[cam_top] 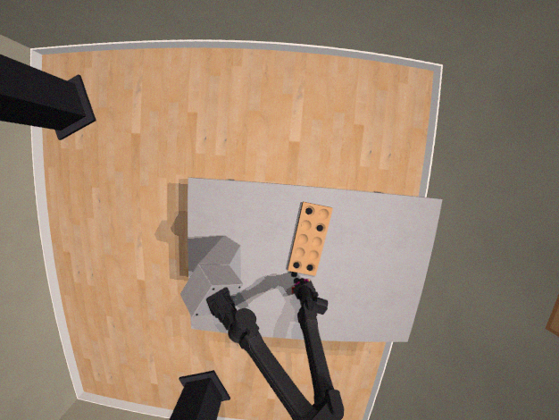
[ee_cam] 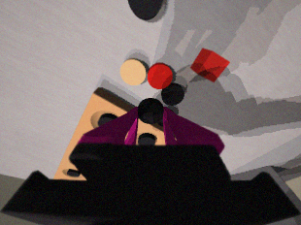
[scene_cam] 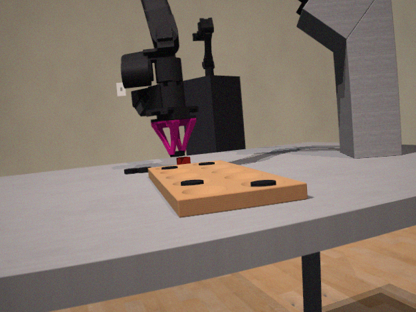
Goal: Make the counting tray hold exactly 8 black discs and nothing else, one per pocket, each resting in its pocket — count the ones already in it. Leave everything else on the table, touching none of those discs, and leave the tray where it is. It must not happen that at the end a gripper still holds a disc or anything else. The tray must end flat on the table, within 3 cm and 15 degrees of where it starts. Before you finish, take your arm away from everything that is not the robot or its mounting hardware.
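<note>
Right now my hand is 10 mm past the red disc, 30 mm to the left of it and 40 mm above it. Round my hand: tan disc 30 mm ahead, 30 mm to the right, 40 mm below; wooden counting tray 110 mm ahead, 200 mm to the left, 40 mm below; red cube 60 mm behind, 50 mm to the right, 40 mm below.
</note>
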